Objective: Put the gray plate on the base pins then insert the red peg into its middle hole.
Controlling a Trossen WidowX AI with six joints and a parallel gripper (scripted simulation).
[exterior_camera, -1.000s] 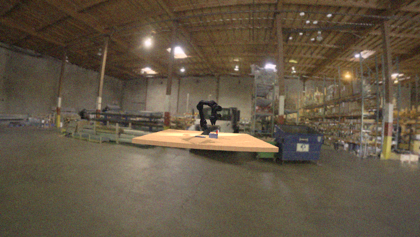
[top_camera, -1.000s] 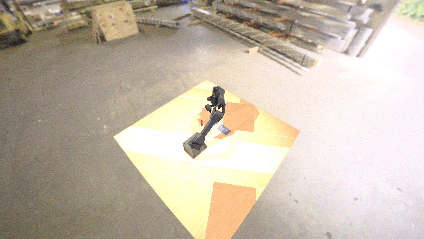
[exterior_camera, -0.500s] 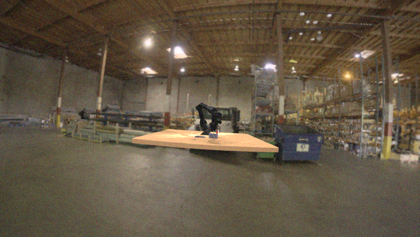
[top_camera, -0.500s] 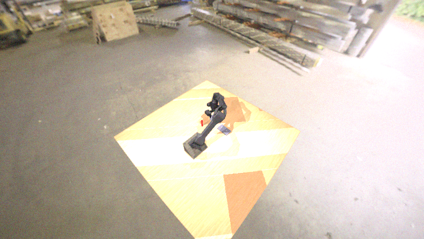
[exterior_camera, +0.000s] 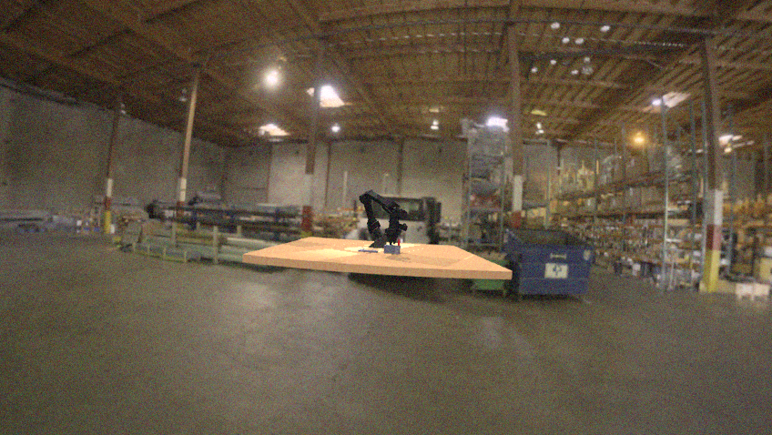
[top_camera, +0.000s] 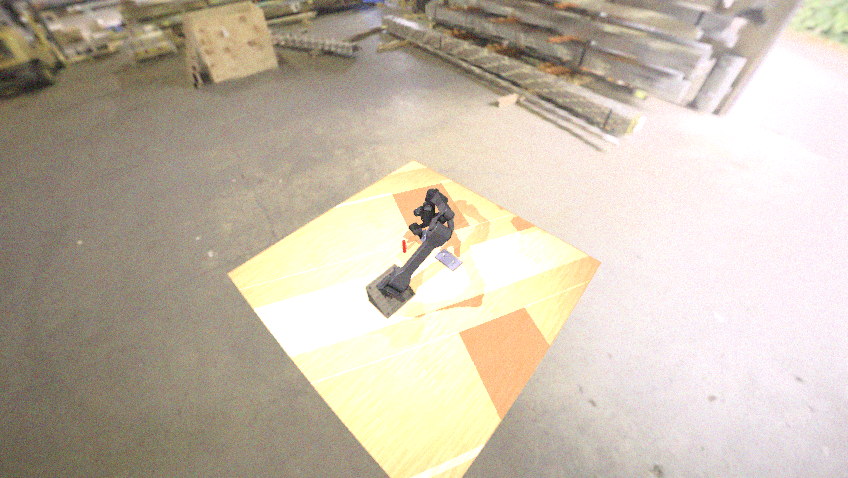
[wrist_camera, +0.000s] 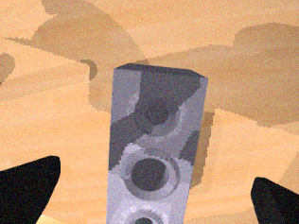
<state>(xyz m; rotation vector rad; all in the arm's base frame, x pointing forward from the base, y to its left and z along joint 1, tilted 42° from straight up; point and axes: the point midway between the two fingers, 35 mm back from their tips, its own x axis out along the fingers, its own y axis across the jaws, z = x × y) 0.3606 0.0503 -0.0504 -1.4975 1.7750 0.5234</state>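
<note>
My gripper tip is 2 cm above the gray plate. The rest, counted from my gripper tip: red peg (12 cm behind, 5 cm to the left, 2 cm below).
</note>
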